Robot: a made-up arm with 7 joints.
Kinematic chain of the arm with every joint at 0, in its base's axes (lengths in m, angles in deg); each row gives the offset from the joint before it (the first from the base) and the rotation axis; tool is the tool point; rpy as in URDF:
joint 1: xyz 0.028 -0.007 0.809 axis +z
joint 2: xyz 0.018 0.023 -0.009 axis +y
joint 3: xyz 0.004 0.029 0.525 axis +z
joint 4: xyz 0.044 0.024 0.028 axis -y
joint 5: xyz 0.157 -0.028 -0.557 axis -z
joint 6: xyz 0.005 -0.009 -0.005 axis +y
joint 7: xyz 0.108 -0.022 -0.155 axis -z
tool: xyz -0.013 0.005 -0.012 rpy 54 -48.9 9.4
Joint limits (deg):
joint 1: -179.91..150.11
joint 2: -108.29..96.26
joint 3: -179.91..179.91
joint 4: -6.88..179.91
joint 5: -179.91..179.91
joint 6: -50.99..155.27
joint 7: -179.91..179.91
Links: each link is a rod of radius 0.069 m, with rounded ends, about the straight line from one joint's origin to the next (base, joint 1, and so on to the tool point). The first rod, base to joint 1, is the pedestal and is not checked.
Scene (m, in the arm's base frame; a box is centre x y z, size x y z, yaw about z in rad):
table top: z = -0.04
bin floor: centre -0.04 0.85 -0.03 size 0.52 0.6 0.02 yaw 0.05
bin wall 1: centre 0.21 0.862 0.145 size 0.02 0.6 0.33 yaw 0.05
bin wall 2: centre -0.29 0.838 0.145 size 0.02 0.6 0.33 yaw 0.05
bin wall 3: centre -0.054 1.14 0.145 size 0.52 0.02 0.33 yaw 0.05
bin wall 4: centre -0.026 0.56 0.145 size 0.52 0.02 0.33 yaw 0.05
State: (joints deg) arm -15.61 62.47 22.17 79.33 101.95 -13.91 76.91
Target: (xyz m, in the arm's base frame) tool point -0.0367 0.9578 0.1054
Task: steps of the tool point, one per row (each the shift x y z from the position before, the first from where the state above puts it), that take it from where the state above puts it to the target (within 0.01 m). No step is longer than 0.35 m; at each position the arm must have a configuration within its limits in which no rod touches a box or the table.
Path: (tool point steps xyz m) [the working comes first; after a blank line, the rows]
Joints at the target: 65.38 96.26 41.06 107.28 94.12 11.19 77.62
Straight joint move there: touches bin wall 1.

1: -0.0242 0.2989 0.0050
2: -0.1215 0.2772 0.0157
3: -0.2064 0.2244 0.0259
4: -0.2692 0.1468 0.0363
5: -0.3029 0.0531 0.0462
6: 0.0032 0.0277 -0.1218
7: -0.0003 0.0005 -0.1362
8: -0.0027 -0.0282 -0.1419

